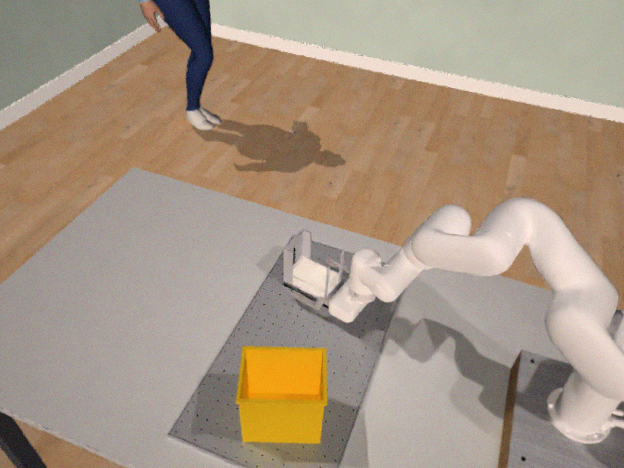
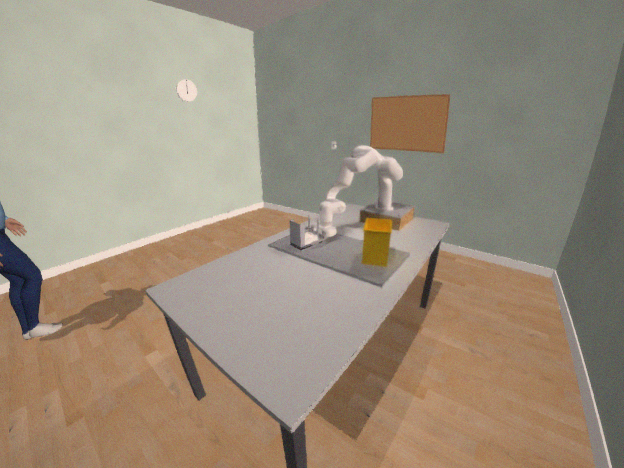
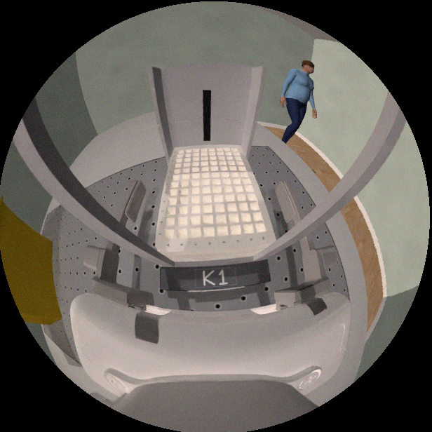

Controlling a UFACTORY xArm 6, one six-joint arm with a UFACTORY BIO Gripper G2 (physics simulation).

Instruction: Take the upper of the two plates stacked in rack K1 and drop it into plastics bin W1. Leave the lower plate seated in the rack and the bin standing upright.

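Where they show: end effector, tool point: (image 1: 316,278) (image 2: 306,238); arm's base, origin of the base link: (image 1: 577,415) (image 2: 384,208).
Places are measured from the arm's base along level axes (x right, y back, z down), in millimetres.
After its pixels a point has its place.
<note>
Rack K1 (image 1: 288,264) {x 239, y -720, z -10 mm} (image 2: 297,233) {x 268, y -728, z -6 mm} (image 3: 180,105) stands on the perforated board, its tall slotted back wall upright and its K1 label facing my gripper. The pale upper plate (image 1: 318,272) {x 277, y -643, z 38 mm} (image 3: 215,200) lies flat in the rack, its grid of square wells facing up. The lower plate is mostly hidden beneath it, and I cannot clearly tell its edge from the upper one's. My gripper (image 1: 314,278) {x 264, y -646, z 53 mm} (image 3: 211,202) is open and empty, with one finger on each side of the plates and gaps between. Plastics bin W1 (image 1: 282,423) {x -195, y -606, z -3 mm} (image 2: 376,246) {x -160, y -704, z -16 mm} (image 3: 25,270) is yellow and stands upright.
Two curved uprights (image 3: 65,192) (image 3: 345,192) rise at the rack's front corners, close to my gripper body. The perforated board (image 1: 229,352) {x -9, y -801, z 84 mm} (image 2: 342,261) {x -7, y -744, z 84 mm} carries rack and bin on the grey table (image 1: 100,302) {x 55, y -1198, z 97 mm} (image 2: 241,312) {x 159, y -1274, z 97 mm}. A person (image 1: 199,55) (image 3: 298,95) stands beyond the table.
</note>
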